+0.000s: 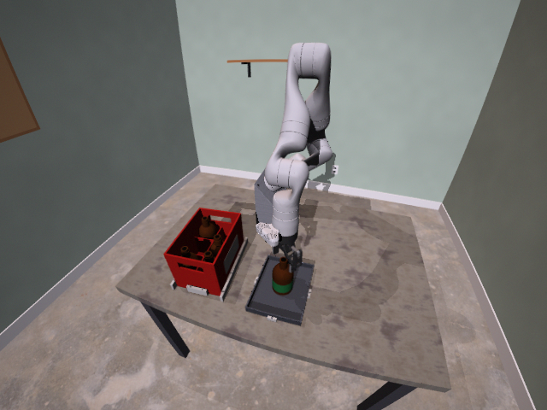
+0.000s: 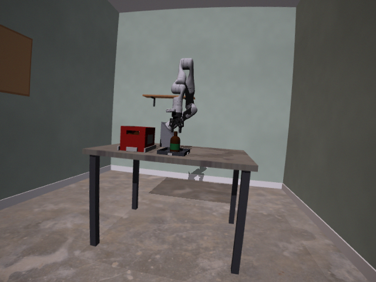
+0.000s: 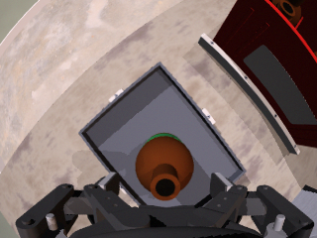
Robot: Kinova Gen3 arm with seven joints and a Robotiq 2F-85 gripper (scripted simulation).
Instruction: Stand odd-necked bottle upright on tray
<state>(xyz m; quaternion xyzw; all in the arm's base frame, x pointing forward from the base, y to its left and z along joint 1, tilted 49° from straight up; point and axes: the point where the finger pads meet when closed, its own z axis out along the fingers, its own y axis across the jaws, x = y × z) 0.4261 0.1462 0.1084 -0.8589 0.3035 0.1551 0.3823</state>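
Right now my hand is 140 mm above the dark tray. The rest, counted from my hand: crate (30 mm behind, 300 mm to the right, 70 mm below).
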